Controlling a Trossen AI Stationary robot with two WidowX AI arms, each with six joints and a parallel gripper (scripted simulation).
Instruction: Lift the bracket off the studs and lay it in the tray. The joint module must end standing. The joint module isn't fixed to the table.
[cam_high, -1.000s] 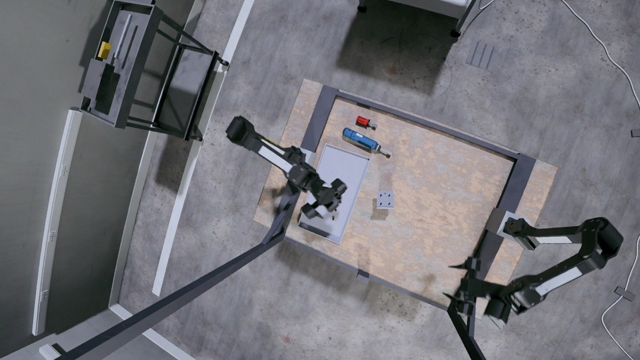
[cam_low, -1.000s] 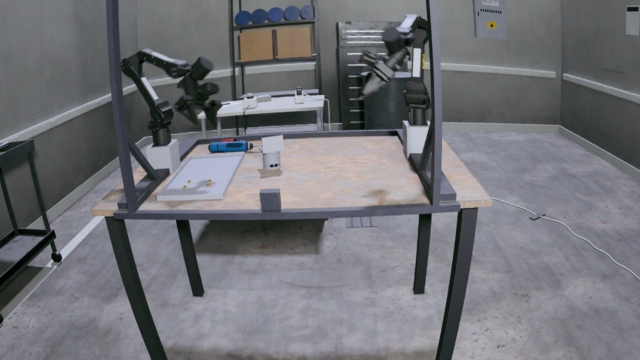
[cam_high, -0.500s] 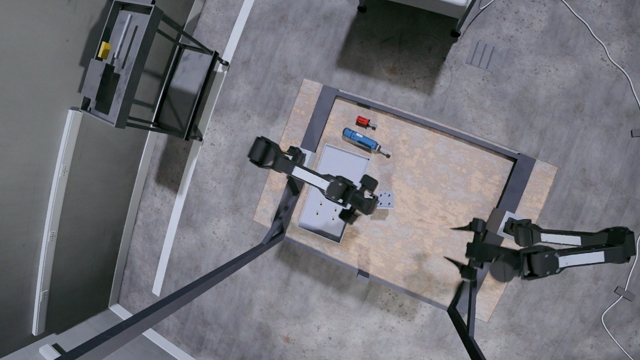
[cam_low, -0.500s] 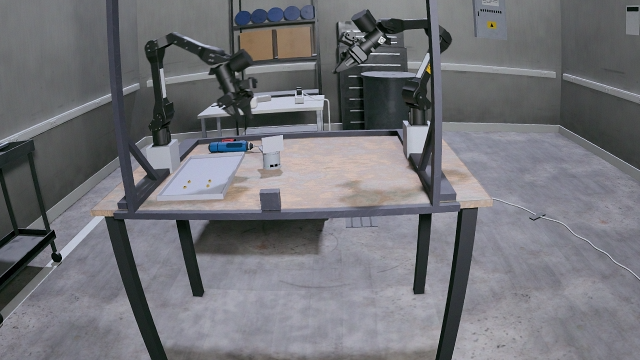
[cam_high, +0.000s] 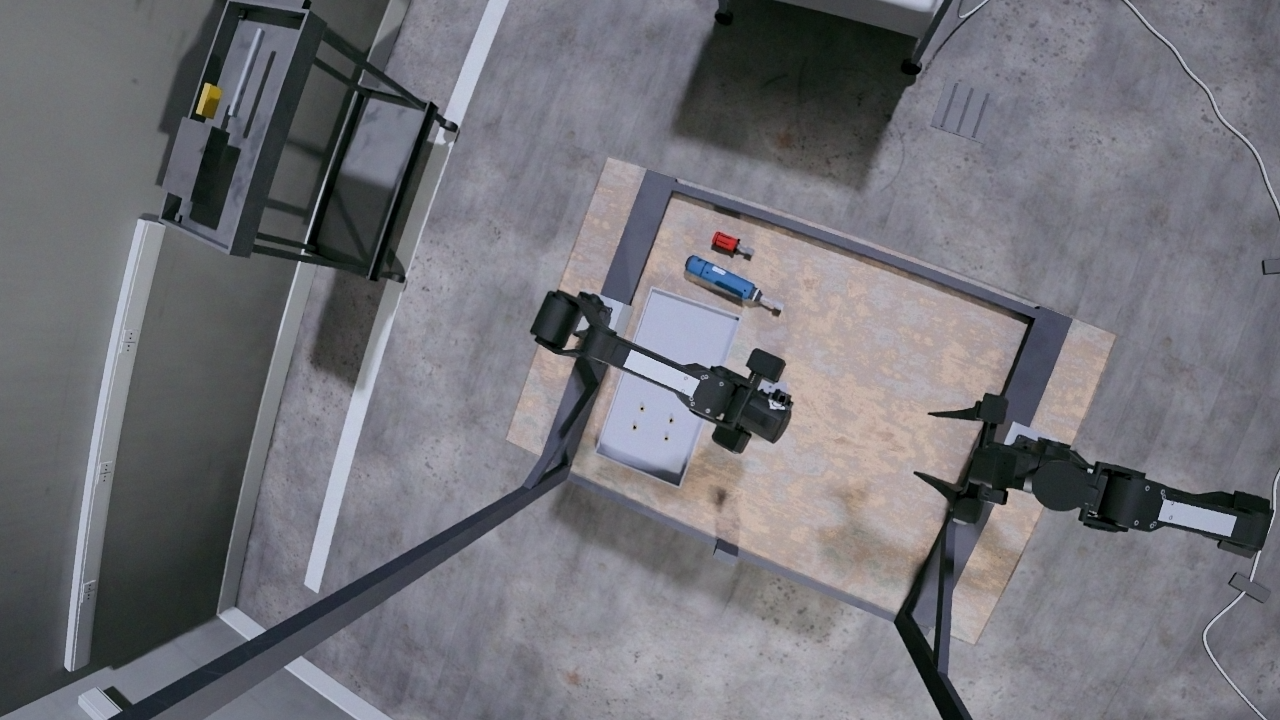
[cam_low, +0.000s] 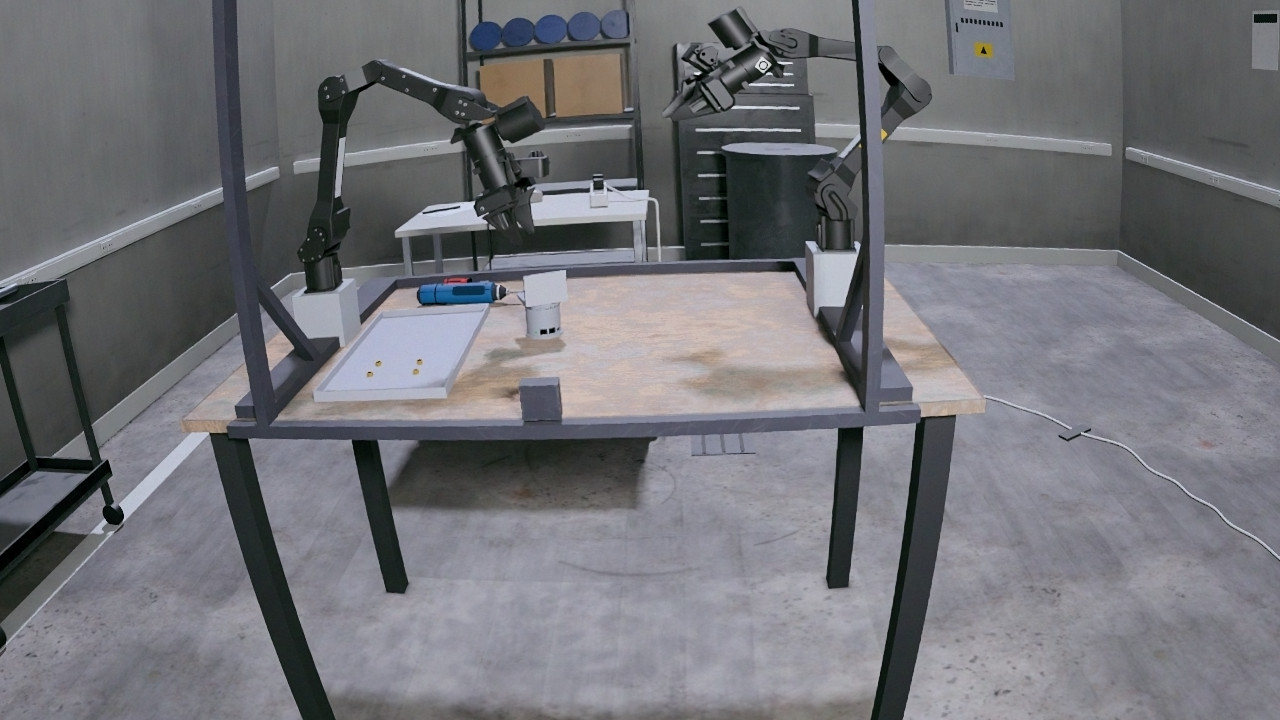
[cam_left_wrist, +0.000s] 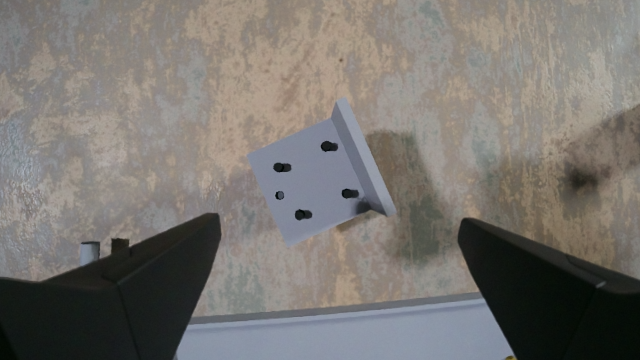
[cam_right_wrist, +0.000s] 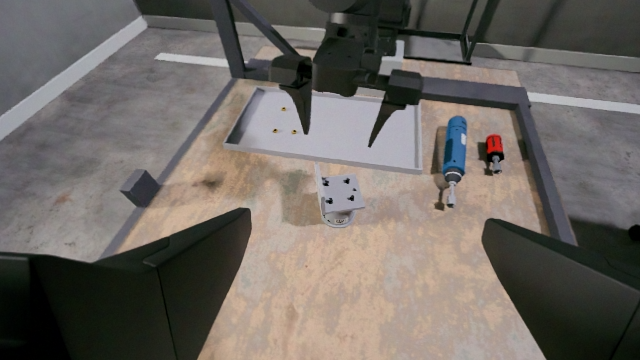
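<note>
The grey l-shaped bracket lies 10 mm ahead of my left hand, 30 mm to the right of it and 120 mm below it. From my left hand the other things lie so: red tool 310 mm ahead, 150 mm to the left, 180 mm below; grey tray 50 mm behind, 200 mm to the left, 190 mm below; joint module 10 mm ahead, 30 mm to the right, 160 mm below.
</note>
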